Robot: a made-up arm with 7 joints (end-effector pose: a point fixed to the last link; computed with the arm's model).
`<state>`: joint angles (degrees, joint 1 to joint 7).
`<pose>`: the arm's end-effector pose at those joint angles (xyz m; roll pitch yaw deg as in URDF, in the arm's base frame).
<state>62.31 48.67 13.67 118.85 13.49 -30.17 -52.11</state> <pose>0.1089 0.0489 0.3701 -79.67 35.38 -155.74</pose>
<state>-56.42 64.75 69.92 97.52 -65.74 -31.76 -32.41</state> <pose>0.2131 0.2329 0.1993 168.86 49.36 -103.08</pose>
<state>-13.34 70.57 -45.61 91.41 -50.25 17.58 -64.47</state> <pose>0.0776 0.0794 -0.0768 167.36 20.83 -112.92</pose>
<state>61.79 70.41 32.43 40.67 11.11 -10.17 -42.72</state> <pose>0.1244 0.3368 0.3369 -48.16 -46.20 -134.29</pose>
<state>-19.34 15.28 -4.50 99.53 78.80 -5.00 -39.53</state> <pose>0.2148 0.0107 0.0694 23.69 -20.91 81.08</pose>
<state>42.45 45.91 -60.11 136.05 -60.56 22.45 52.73</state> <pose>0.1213 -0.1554 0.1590 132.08 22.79 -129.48</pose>
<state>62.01 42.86 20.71 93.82 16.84 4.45 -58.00</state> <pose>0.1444 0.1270 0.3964 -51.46 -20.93 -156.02</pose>
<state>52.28 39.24 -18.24 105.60 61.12 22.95 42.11</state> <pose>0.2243 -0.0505 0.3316 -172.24 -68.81 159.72</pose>
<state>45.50 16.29 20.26 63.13 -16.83 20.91 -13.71</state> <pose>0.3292 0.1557 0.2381 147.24 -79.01 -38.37</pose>
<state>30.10 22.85 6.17 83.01 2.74 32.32 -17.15</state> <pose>0.3146 0.0832 0.2306 131.58 -74.80 -33.86</pose>
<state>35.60 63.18 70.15 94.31 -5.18 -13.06 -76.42</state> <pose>0.0332 0.2266 0.3905 -23.99 -5.48 -100.31</pose>
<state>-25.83 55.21 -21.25 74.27 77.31 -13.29 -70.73</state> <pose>0.1211 0.0852 -0.0558 113.10 -46.71 34.72</pose>
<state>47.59 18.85 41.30 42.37 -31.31 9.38 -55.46</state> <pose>0.3061 0.2246 0.1590 156.32 -76.07 5.16</pose>
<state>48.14 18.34 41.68 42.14 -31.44 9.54 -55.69</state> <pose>0.3072 0.2233 0.1597 153.26 -76.30 8.17</pose>
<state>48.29 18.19 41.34 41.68 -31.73 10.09 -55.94</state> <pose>0.3090 0.2213 0.1586 152.93 -75.41 8.36</pose>
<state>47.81 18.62 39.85 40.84 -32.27 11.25 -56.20</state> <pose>0.3118 0.2181 0.1544 156.21 -72.73 4.81</pose>
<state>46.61 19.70 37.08 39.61 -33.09 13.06 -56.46</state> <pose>0.3153 0.2137 0.1460 161.33 -67.91 -0.62</pose>
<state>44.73 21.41 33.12 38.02 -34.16 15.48 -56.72</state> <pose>0.3186 0.2087 0.1327 166.23 -60.85 -5.69</pose>
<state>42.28 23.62 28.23 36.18 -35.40 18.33 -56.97</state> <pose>0.3205 0.2039 0.1141 170.19 -51.90 -9.53</pose>
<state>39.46 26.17 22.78 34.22 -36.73 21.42 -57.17</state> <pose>0.3195 0.2004 0.0911 173.33 -41.69 -12.12</pose>
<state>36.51 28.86 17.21 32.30 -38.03 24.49 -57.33</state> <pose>0.3149 0.1988 0.0658 175.97 -31.11 -13.72</pose>
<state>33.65 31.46 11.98 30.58 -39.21 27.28 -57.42</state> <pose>0.3069 0.1995 0.0410 178.28 -21.07 -14.60</pose>
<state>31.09 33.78 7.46 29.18 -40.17 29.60 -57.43</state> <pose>0.2969 0.2020 0.0194 -179.73 -12.35 -15.01</pose>
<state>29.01 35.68 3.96 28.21 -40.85 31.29 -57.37</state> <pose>0.2870 0.2054 0.0030 -178.11 -5.62 -15.15</pose>
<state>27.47 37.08 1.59 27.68 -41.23 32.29 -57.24</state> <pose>0.2791 0.2086 -0.0077 -176.99 -1.10 -15.24</pose>
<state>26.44 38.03 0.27 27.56 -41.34 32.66 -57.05</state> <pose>0.2739 0.2111 -0.0132 -176.36 1.36 -15.39</pose>
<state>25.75 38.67 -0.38 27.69 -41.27 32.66 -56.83</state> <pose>0.2708 0.2131 -0.0155 -176.07 2.50 -15.58</pose>
